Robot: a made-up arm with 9 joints. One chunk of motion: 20 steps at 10 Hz.
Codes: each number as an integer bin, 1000 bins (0 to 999) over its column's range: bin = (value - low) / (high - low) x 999, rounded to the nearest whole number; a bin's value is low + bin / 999 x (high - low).
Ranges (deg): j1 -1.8..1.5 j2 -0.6..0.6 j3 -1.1..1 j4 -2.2..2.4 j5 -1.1..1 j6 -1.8..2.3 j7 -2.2..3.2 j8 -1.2..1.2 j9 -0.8..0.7
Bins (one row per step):
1: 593 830 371 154 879 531 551 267 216
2: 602 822 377 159 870 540 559 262 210
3: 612 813 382 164 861 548 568 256 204
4: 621 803 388 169 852 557 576 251 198
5: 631 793 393 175 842 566 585 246 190
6: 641 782 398 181 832 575 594 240 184
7: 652 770 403 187 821 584 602 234 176
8: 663 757 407 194 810 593 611 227 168
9: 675 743 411 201 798 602 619 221 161
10: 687 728 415 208 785 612 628 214 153
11: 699 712 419 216 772 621 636 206 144
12: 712 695 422 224 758 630 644 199 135
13: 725 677 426 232 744 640 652 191 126
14: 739 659 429 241 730 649 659 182 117
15: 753 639 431 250 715 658 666 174 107
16: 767 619 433 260 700 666 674 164 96
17: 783 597 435 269 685 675 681 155 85
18: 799 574 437 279 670 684 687 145 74
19: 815 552 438 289 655 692 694 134 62
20: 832 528 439 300 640 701 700 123 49
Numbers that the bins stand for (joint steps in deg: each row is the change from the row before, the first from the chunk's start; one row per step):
1: 0.159 0.397 -0.320 -1.491 0.748 0.379 0.778 -0.559 -0.476
2: 0.189 0.387 -0.308 -1.468 0.729 0.416 0.822 -0.571 -0.485
3: 0.222 0.377 -0.297 -1.445 0.710 0.449 0.870 -0.585 -0.494
4: 0.251 0.365 -0.284 -1.422 0.691 0.486 0.914 -0.597 -0.503
5: 0.284 0.353 -0.274 -1.394 0.670 0.523 0.962 -0.609 -0.515
6: 0.317 0.339 -0.263 -1.367 0.649 0.560 1.011 -0.623 -0.524
7: 0.354 0.325 -0.253 -1.339 0.626 0.597 1.054 -0.638 -0.536
8: 0.390 0.309 -0.244 -1.307 0.603 0.634 1.103 -0.655 -0.548
9: 0.430 0.292 -0.236 -1.274 0.577 0.671 1.146 -0.669 -0.558
10: 0.469 0.274 -0.228 -1.242 0.550 0.712 1.195 -0.686 -0.570
11: 0.509 0.255 -0.219 -1.205 0.523 0.749 1.238 -0.705 -0.584
12: 0.552 0.235 -0.213 -1.169 0.493 0.786 1.281 -0.722 -0.597
13: 0.595 0.213 -0.205 -1.132 0.464 0.827 1.324 -0.741 -0.611
14: 0.641 0.192 -0.198 -1.090 0.435 0.864 1.362 -0.763 -0.624
15: 0.687 0.168 -0.194 -1.049 0.403 0.901 1.400 -0.782 -0.639
16: 0.734 0.144 -0.190 -1.003 0.371 0.933 1.443 -0.806 -0.656
17: 0.786 0.117 -0.186 -0.961 0.340 0.970 1.481 -0.828 -0.672
18: 0.839 0.089 -0.181 -0.915 0.308 1.007 1.514 -0.852 -0.689
19: 0.892 0.063 -0.179 -0.869 0.277 1.040 1.551 -0.878 -0.707
20: 0.948 0.034 -0.177 -0.819 0.245 1.077 1.584 -0.905 -0.726

